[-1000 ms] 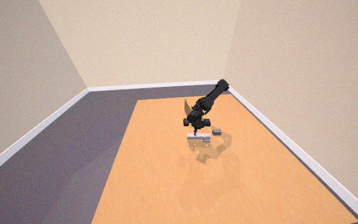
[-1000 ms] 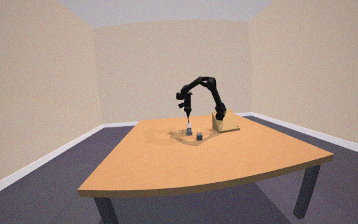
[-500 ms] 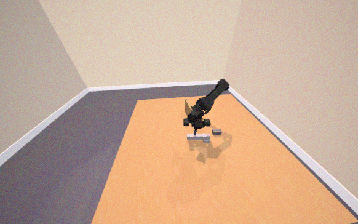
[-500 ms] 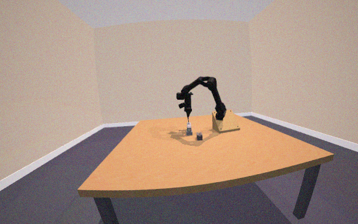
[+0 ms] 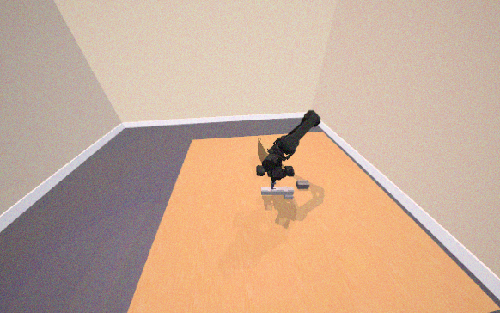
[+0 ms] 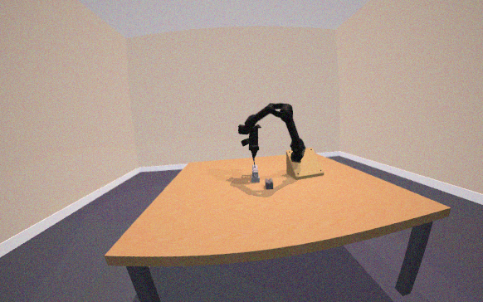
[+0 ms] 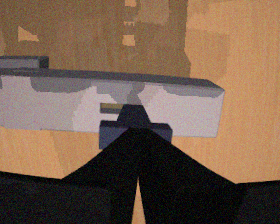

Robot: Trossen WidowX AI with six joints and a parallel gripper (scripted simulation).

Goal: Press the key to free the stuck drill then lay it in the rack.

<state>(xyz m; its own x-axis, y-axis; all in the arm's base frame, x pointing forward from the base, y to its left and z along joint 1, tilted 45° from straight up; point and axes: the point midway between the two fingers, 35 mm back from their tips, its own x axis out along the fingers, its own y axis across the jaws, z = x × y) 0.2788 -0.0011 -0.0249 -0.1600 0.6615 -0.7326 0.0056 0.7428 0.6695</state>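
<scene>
Now: gripper tip 3 cm above the blue key. Also, from my gripper tip: grey holder block (8 cm below, 4 cm to the left, 1 cm behind); drill (7 cm below, 6 cm to the left); dark grey rack (20 cm to the left, 10 cm below, 8 cm behind).
</scene>
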